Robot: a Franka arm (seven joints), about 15 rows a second.
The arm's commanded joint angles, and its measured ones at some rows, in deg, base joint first. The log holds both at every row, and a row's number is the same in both.
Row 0, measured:
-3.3, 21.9, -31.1, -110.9, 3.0, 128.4, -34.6
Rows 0 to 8, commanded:
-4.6, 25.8, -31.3, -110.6, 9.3, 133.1, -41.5
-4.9, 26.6, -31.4, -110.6, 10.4, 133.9, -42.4
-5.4, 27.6, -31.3, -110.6, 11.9, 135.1, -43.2
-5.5, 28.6, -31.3, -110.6, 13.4, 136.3, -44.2
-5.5, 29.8, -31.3, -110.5, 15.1, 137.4, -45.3
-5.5, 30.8, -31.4, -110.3, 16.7, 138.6, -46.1
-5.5, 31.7, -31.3, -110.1, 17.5, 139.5, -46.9
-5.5, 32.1, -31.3, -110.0, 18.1, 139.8, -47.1
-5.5, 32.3, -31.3, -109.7, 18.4, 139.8, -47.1
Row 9, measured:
-5.2, 31.3, -31.3, -111.0, 16.0, 139.1, -44.8
